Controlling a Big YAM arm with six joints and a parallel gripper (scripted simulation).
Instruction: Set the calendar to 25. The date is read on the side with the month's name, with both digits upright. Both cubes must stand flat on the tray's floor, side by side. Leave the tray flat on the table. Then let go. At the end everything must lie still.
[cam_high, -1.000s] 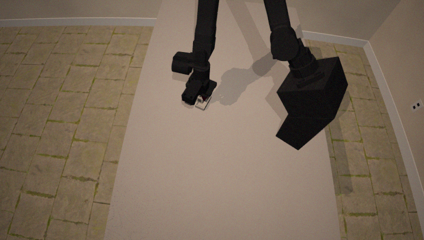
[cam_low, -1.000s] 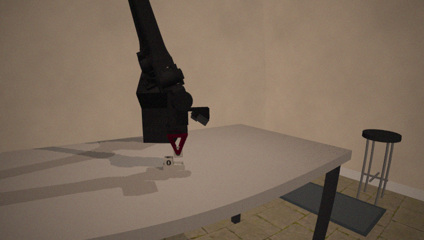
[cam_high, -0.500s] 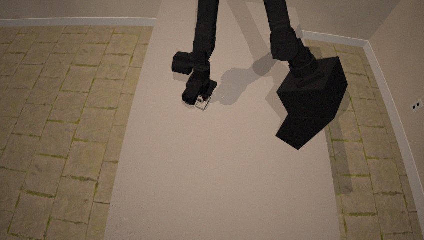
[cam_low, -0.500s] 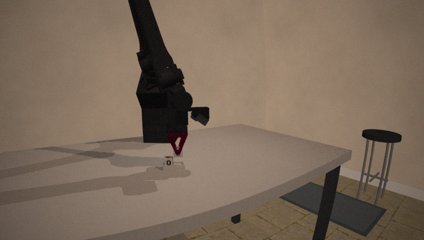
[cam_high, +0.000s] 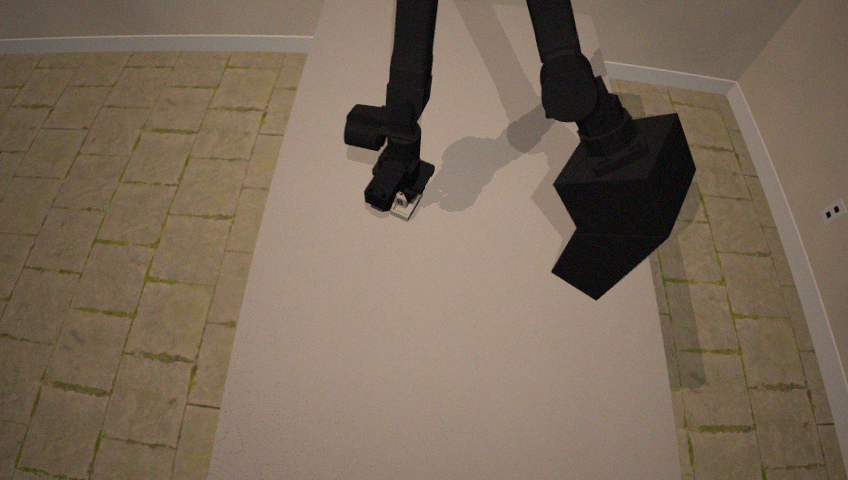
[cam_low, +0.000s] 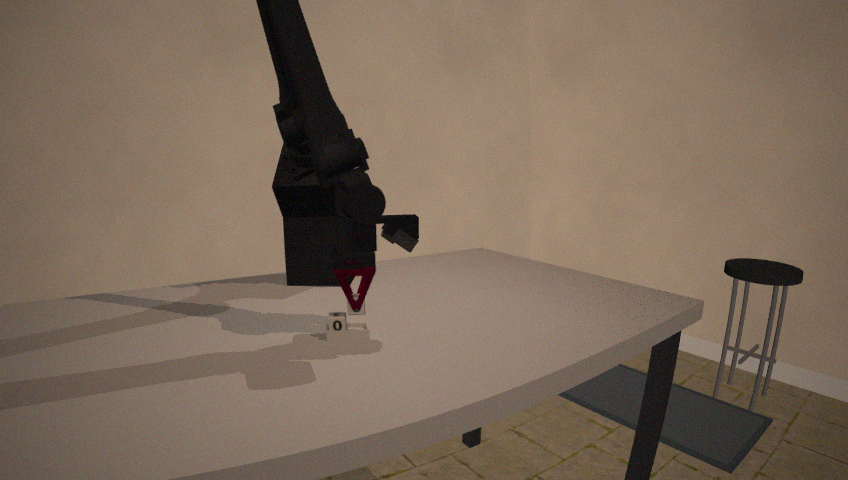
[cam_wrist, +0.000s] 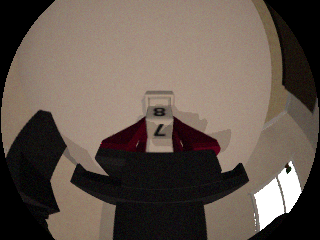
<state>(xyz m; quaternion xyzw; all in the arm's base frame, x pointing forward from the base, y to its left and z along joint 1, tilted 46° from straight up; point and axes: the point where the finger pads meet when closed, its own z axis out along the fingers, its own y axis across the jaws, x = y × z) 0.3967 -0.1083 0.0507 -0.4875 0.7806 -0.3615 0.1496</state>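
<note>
Right now my hand is 1 cm past the pale tray, 1 cm to the left of it and 5 cm above it.
</note>
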